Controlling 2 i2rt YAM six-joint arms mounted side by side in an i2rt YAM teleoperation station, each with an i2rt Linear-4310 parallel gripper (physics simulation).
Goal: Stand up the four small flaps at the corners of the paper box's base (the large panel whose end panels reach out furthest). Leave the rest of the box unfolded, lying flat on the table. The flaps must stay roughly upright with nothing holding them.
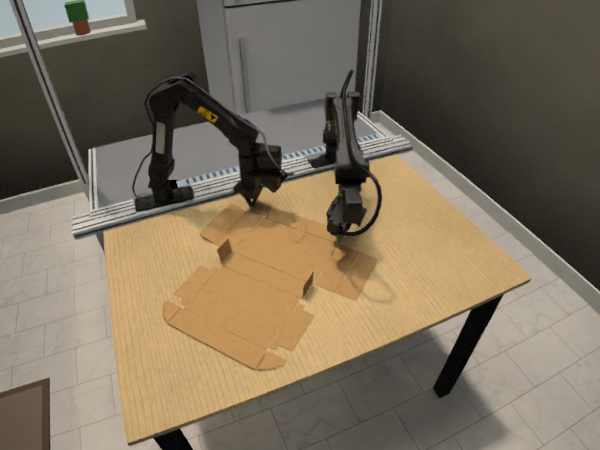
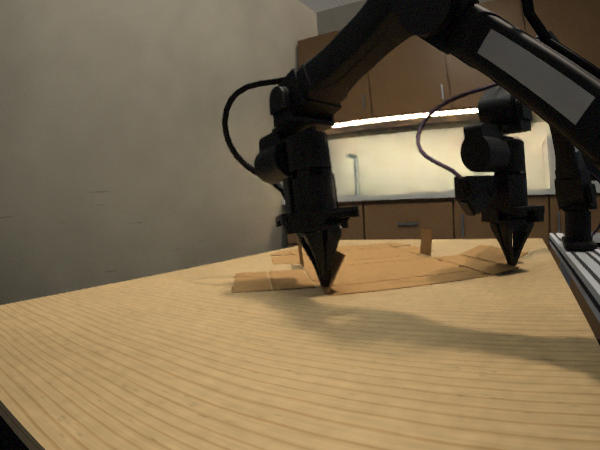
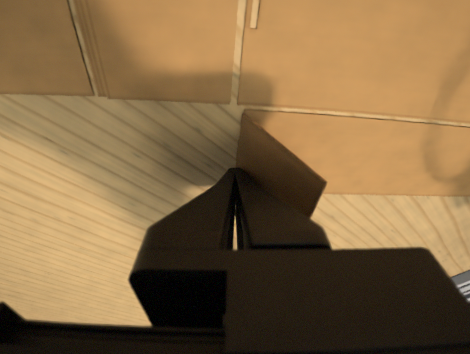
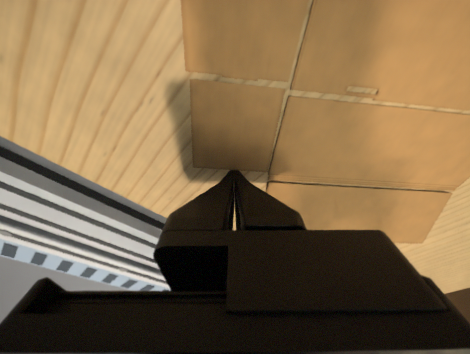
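Seen in the pictures: left gripper, fingertip midpoint: [image 1: 344,234] [image 2: 324,286] [image 3: 235,177]; right gripper, fingertip midpoint: [image 1: 251,206] [image 2: 512,265] [image 4: 234,177]; left arm's base at its link origin: [image 1: 333,159]; right arm's base at its link origin: [image 1: 164,199] [image 2: 577,244].
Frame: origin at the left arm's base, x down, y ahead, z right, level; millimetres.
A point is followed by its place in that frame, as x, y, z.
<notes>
The paper box [image 1: 287,250] {0, 380, 348} [image 2: 385,267] {-1, 377, 368} lies unfolded. Two small corner flaps stand upright: one flap [image 1: 225,251] {-27, 336, 520} [image 2: 426,242] {-29, 335, 519} and another flap [image 1: 308,284] {-29, 544, 356} [image 2: 301,252] {-30, 532, 342}. A third flap [image 2: 338,266] {-36, 374, 171} [image 3: 277,162] {-31, 401, 201} is raised and tilted, beside my left gripper [image 1: 336,232] {-9, 395, 171} [image 2: 326,286] {-9, 395, 171} [image 3: 235,171] {-9, 395, 171}, which is shut with its tips low at the flap's outer side. The fourth flap [image 4: 232,125] {-3, 176, 351} looks flat or nearly so, with a shadow at its edge. My right gripper [image 1: 251,204] {-4, 148, 380} [image 2: 512,263] {-4, 148, 380} [image 4: 234,177] {-4, 148, 380} is shut, its tips by that flap's edge.
End panels [image 1: 225,225] {-7, 206, 485} [image 1: 350,272] {0, 531, 223} extend on both sides of the base. The lid panel [image 1: 245,302] {0, 511, 520} with its side flaps lies nearer the front of the table [image 1: 400,300] {1, 671, 151}. A metal rail [image 1: 210,187] {-6, -11, 479} [image 4: 80,200] {1, 36, 301} runs along the robot's side of the table.
</notes>
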